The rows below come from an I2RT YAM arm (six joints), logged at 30 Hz.
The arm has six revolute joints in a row. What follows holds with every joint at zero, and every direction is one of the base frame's. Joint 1 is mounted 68 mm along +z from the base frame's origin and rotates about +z. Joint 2 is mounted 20 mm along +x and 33.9 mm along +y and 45.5 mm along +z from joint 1 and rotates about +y. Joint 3 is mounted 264 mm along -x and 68.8 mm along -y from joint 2 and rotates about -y. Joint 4 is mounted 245 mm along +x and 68.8 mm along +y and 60 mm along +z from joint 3 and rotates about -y. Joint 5 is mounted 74 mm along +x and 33.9 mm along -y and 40.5 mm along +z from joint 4 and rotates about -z. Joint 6 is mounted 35.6 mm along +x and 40.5 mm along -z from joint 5 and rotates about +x. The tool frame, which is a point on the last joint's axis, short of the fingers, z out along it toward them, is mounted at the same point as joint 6; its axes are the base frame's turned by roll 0, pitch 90 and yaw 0 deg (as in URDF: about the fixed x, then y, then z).
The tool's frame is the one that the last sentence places.
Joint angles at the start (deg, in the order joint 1, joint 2, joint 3, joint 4, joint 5, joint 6): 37.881, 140.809, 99.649, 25.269, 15.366, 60.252
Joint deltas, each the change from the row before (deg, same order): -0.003, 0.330, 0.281, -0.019, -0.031, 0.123; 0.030, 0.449, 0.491, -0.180, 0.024, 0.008; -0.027, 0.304, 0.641, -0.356, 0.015, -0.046; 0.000, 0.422, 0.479, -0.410, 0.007, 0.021; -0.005, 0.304, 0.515, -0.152, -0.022, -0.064; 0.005, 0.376, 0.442, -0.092, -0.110, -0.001; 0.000, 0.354, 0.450, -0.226, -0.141, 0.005; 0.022, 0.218, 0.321, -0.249, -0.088, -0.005
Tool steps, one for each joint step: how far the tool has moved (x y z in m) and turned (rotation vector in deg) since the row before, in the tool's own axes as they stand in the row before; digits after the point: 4 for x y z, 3 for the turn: 0.0009, -0.0009, 0.0012, 0.043, 0.057, 0.106; 0.0013, -0.0008, 0.0016, 0.111, 0.069, -0.037; -0.0002, 0.0006, 0.0014, 0.038, -0.026, -0.044; 0.0011, -0.0011, 0.0016, 0.299, 0.162, -0.073; 0.0002, 0.0003, 0.0013, -0.058, -0.013, -0.047; 0.0008, -0.0004, 0.0014, -0.035, 0.112, -0.009; 0.0008, -0.0005, 0.0013, 0.039, 0.185, -0.029; 0.0006, -0.0001, 0.0008, 0.067, 0.164, -0.049
